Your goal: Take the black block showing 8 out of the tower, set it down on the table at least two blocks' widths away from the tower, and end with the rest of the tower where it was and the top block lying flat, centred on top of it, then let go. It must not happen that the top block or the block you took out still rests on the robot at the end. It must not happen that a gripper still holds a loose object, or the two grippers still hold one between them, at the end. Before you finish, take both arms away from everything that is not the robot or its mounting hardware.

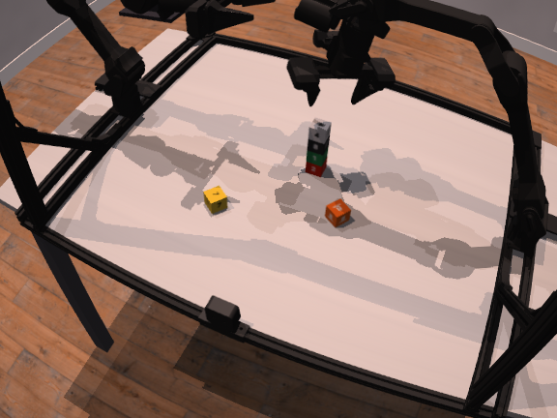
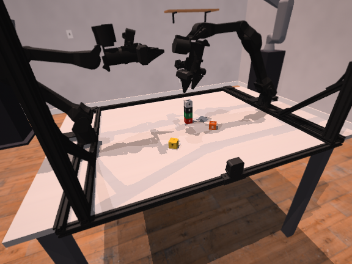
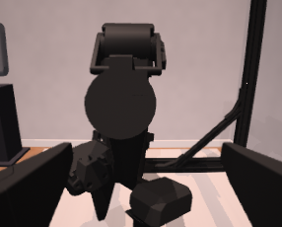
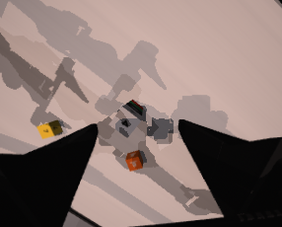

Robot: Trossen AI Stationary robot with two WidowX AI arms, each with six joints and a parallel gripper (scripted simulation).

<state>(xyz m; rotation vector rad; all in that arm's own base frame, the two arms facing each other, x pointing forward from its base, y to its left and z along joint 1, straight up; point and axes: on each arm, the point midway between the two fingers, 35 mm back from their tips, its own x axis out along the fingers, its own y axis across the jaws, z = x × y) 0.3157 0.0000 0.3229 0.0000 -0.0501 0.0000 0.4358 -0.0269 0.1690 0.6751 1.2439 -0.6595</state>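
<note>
My left gripper is now 27 cm above the black block, 15 cm to the left of it and 1 cm short of it. The rest, counted from my left hand: red block: 33 cm below, 15 cm to the right, 1 cm ahead; then green block: 30 cm below, 15 cm to the right, 1 cm ahead; then yellow block: 33 cm below, 16 cm behind, 1 cm to the right.
</note>
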